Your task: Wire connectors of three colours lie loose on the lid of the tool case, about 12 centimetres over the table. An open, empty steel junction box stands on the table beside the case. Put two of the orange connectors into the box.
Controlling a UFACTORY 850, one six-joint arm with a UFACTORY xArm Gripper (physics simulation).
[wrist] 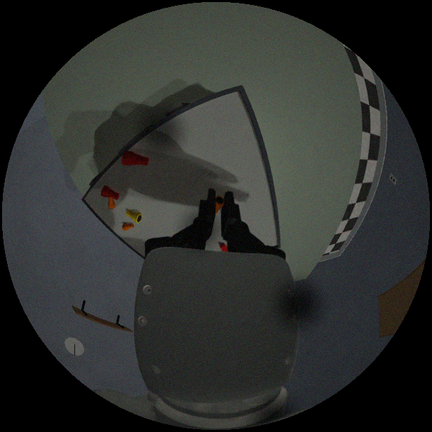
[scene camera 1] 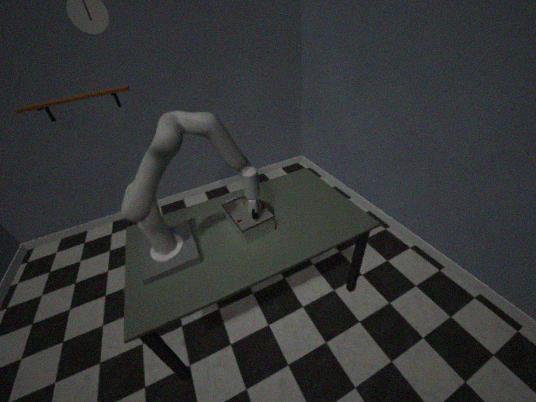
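My gripper (scene camera 1: 255,214) (wrist: 218,200) is shut on an orange connector (wrist: 219,206), which shows between the black fingers over the pale lid (scene camera 1: 233,210) (wrist: 210,130) of the tool case. I cannot tell whether it touches the lid. Two more orange connectors (wrist: 111,203) (wrist: 128,227) lie near the lid's left corner in the wrist view, beside a yellow connector (wrist: 134,216) and a red connector (wrist: 109,193). Another red one (wrist: 135,159) lies near the upper left edge. A further red one (wrist: 224,247) shows behind the fingers, partly hidden. I cannot make out the junction box in either view.
The lid has a dark raised rim (wrist: 261,145). The case stands on the green table (scene camera 1: 320,215) (wrist: 300,100). The robot's base plate (scene camera 1: 192,252) is at the table's left part in the scene view. A wooden wall shelf (scene camera 1: 75,98) hangs behind.
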